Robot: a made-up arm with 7 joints. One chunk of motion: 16 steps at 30 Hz.
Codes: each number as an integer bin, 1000 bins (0 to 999) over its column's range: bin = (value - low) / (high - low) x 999, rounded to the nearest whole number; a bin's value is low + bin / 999 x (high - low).
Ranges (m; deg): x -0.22..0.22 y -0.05..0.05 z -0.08..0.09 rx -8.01..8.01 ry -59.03..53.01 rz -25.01..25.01
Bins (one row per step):
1: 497 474 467 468 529 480
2: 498 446 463 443 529 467
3: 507 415 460 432 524 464
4: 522 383 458 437 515 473
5: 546 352 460 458 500 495
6: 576 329 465 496 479 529
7: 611 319 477 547 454 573
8: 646 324 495 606 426 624
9: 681 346 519 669 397 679
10: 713 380 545 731 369 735
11: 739 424 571 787 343 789
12: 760 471 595 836 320 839
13: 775 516 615 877 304 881
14: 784 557 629 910 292 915
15: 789 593 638 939 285 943
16: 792 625 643 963 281 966
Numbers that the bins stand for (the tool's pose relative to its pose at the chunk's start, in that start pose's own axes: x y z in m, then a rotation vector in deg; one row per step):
1: -0.0011 -0.0026 -0.0005 -0.51 0.30 -0.98
2: -0.0007 -0.0054 -0.0012 -0.91 0.30 -1.63
3: 0.0033 -0.0085 -0.0017 -1.08 -0.26 -1.78
4: 0.0099 -0.0117 -0.0021 -1.00 -1.27 -1.33
5: 0.0205 -0.0148 -0.0017 -0.67 -2.95 -0.23
6: 0.0337 -0.0171 -0.0009 -0.06 -5.31 1.48
7: 0.0491 -0.0181 0.0012 0.76 -8.11 3.68
8: 0.0645 -0.0176 0.0042 1.71 -11.25 6.23
9: 0.0799 -0.0154 0.0083 2.72 -14.51 8.99
10: 0.0940 -0.0120 0.0127 3.71 -17.65 11.79
11: 0.1055 -0.0076 0.0172 4.61 -20.56 14.50
12: 0.1147 -0.0029 0.0213 5.40 -23.14 17.00
13: 0.1213 0.0017 0.0247 6.05 -24.94 19.10
14: 0.1253 0.0058 0.0270 6.58 -26.28 20.80
15: 0.1275 0.0094 0.0286 7.05 -27.07 22.21
16: 0.1288 0.0126 0.0294 7.43 -27.52 23.36

